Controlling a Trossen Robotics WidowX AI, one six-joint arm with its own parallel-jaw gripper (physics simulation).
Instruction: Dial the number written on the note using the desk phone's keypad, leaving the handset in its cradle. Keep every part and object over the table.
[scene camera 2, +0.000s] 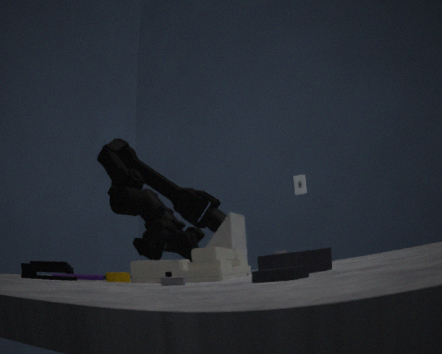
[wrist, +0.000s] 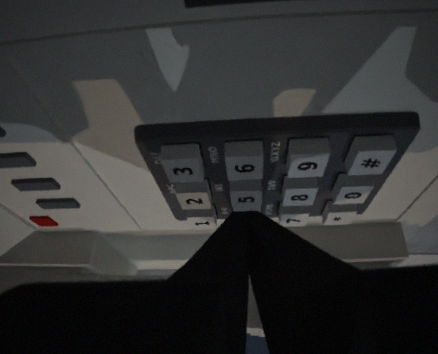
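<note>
The white desk phone fills much of the wrist view, with its dark keypad plate at the centre. Keys 3, 6, 9, #, 2, 5, 8 and 0 show clearly. My gripper is shut and empty. Its tips overlap the lower edge of key 5 and hide key 4, between keys 1 and 7; contact cannot be told. The fingertips cannot be made out in the scene view. The note's number does not show.
In the dim scene view, a black object, a purple rod and a yellow block lie left of a white stepped body. A small grey block is in front. Dark boxes stand right, near the table edge.
</note>
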